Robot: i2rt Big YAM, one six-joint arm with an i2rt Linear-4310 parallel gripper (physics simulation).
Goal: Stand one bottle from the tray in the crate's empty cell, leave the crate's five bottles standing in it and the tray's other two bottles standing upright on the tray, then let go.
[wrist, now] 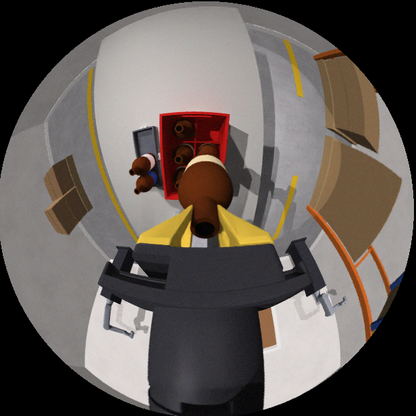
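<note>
My gripper (204, 209) is shut on the neck of a brown bottle (205, 185) with a cream band. The held bottle appears upright in front of the crate's near right part and hides that part. The red crate (165, 162) holds brown bottles: one far left (184, 128), one middle left (183, 154), one near left (177, 177), partly hidden, and one middle right (208, 149), partly hidden. The far right cell shows no bottle. The grey tray (146, 142), left of the crate, bears a white-labelled bottle (144, 164) and a blue-labelled bottle (146, 182), both standing close together.
The crate and tray rest on a pale table (185, 60). Shadows fall right of the crate. Cardboard boxes (357, 192) (67, 195) stand beyond the table on both sides. An orange rack post (350, 265) is at the right.
</note>
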